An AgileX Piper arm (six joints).
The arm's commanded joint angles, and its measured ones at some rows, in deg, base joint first. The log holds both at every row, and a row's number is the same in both.
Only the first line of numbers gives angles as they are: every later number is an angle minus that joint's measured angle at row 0.
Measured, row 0:
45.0 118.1 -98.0 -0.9 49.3 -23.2
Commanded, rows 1 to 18:
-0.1 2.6 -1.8 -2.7 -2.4 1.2
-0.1 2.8 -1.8 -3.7 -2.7 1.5
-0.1 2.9 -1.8 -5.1 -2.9 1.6
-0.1 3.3 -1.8 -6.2 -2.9 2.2
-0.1 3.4 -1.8 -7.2 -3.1 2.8
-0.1 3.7 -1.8 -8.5 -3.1 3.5
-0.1 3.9 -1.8 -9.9 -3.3 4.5
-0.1 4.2 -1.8 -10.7 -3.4 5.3
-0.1 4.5 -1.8 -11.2 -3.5 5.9
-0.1 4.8 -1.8 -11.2 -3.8 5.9
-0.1 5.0 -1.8 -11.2 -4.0 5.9
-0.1 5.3 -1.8 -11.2 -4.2 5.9
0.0 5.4 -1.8 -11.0 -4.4 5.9
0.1 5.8 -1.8 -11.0 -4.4 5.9
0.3 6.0 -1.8 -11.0 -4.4 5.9
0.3 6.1 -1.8 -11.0 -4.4 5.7
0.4 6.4 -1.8 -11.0 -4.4 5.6
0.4 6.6 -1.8 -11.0 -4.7 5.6
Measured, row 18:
0.1 6.0 -1.4 -10.6 -4.0 5.4
